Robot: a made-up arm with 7 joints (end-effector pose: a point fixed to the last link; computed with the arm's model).
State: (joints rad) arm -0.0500 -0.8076 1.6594 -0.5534 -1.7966 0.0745 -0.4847
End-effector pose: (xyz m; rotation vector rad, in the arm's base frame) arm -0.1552 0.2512 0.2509 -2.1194 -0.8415 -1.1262
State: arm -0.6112 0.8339 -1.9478 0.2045 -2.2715 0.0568 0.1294
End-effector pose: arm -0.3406 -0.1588 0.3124 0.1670 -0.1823 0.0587
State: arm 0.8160 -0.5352 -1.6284 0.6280 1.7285 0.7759 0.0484
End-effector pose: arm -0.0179 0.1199 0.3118 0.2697 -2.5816 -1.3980
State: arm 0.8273 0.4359 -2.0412 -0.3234 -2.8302 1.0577 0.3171
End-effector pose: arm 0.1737 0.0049 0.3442 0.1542 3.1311 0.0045
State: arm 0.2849 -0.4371 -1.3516 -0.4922 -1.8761 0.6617 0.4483
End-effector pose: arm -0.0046 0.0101 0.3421 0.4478 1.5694 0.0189
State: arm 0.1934 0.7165 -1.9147 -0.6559 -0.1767 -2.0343 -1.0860
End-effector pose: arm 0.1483 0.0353 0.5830 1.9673 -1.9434 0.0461
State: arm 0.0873 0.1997 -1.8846 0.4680 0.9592 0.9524 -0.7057
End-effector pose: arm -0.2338 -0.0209 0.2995 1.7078 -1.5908 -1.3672
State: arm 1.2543 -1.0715 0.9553 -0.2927 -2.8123 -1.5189 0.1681
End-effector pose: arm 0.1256 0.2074 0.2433 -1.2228 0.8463 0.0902
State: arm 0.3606 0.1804 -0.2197 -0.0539 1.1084 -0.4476 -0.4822
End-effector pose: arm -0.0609 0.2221 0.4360 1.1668 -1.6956 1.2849
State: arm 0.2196 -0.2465 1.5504 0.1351 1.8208 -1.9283 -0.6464
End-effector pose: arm -0.3705 0.1739 0.2888 -2.4370 -1.1949 -1.0186
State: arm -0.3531 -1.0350 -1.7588 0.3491 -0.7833 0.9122 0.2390
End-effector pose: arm -0.2841 -0.0681 0.0995 1.8204 -0.3176 0.0261
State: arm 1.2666 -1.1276 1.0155 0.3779 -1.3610 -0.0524 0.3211
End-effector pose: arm 0.2312 0.3966 0.1782 -0.6466 0.8918 0.7992
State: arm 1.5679 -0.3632 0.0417 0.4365 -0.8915 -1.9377 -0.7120
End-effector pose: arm 0.3195 0.3829 -0.0145 1.1714 -0.4478 -0.3171
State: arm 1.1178 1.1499 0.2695 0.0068 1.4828 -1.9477 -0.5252
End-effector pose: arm -0.0257 0.2450 0.4222 2.8106 1.1813 0.2869
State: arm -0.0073 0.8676 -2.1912 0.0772 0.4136 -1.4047 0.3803
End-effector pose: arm -0.2631 -0.1018 0.6469 -0.2808 2.6075 -0.2540
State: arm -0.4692 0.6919 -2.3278 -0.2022 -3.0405 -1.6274 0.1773
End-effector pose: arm -0.2690 -0.0574 0.1768 1.0226 -0.3739 -0.1763
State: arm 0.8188 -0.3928 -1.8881 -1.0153 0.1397 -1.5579 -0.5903
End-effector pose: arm 0.2120 -0.0300 0.2199 0.6327 -1.8342 -1.1914
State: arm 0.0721 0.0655 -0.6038 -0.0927 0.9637 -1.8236 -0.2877
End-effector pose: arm -0.2755 0.2010 0.5365 -1.2235 1.4700 -1.4543
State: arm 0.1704 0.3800 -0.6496 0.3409 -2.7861 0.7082 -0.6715
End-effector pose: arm -0.0647 0.1498 0.4657 -1.8925 0.8548 -0.9347
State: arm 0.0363 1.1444 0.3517 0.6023 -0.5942 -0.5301 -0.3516
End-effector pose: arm -0.1516 0.1037 0.2781 -0.7445 -0.5751 1.6028
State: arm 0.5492 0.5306 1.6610 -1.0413 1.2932 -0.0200 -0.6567
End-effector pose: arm -0.0063 0.0567 0.2684 -0.6783 0.3285 2.6779
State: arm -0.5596 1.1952 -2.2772 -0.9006 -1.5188 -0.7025 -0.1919
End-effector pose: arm -0.2484 -0.1744 0.3165 0.2516 -0.7911 -0.7665
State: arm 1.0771 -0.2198 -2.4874 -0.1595 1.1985 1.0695 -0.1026
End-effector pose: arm 0.0088 0.1341 0.3458 0.0918 -0.8365 -1.9829
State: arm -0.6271 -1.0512 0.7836 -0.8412 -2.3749 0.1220 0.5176
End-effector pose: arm -0.2787 0.0815 0.2417 -0.2566 0.7556 -0.8694
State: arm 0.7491 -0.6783 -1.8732 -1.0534 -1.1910 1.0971 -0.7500
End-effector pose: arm 0.1240 -0.0116 0.2577 -0.4681 2.1914 -0.5808
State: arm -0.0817 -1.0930 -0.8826 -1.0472 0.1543 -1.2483 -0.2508
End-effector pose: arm 0.0038 0.0384 0.3357 0.9935 -2.0195 -0.7189
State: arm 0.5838 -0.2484 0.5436 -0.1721 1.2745 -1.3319 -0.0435
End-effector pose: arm -0.1033 0.3707 0.3598 1.9700 -1.2732 2.0647
